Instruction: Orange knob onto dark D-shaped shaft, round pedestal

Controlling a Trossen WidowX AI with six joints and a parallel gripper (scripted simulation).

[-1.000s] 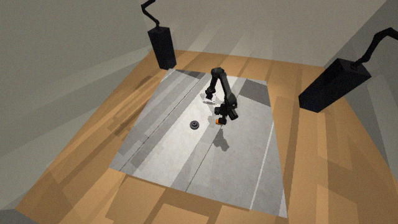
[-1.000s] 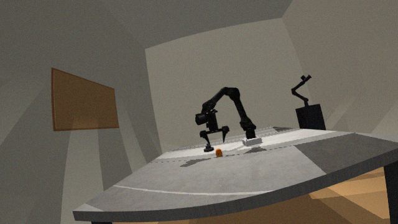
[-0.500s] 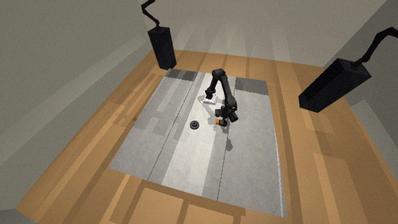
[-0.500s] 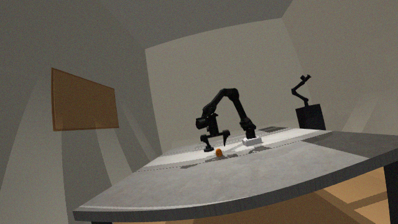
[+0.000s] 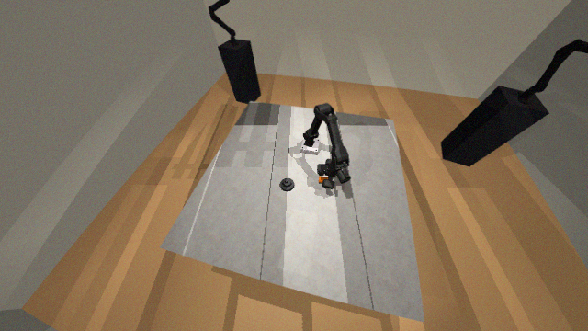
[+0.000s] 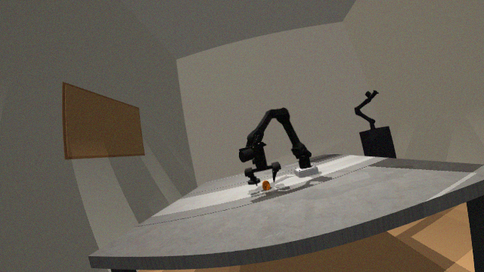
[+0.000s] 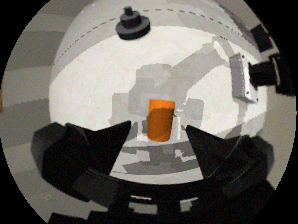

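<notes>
The orange knob lies 1 cm to the right of my gripper tip and 1 cm below it. Round my gripper tip: dark round pedestal 21 cm to the right, 11 cm ahead.
</notes>
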